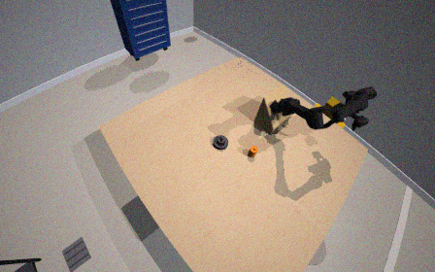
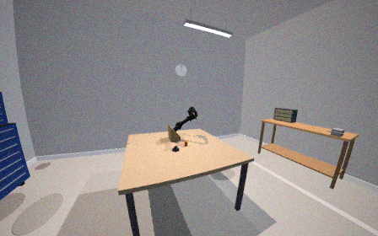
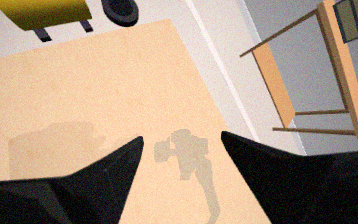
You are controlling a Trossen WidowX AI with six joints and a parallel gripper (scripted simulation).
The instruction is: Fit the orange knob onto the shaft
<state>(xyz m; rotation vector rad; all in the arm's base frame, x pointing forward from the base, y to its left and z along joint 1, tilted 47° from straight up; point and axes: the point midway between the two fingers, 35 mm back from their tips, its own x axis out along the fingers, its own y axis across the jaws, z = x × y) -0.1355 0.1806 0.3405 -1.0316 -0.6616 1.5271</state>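
The orange knob is 39 cm ahead of my gripper tip, 32 cm to the right of it and 20 cm below it. From my gripper tip the other things lie so: pedestal (46 cm ahead, 49 cm to the right, 20 cm below).
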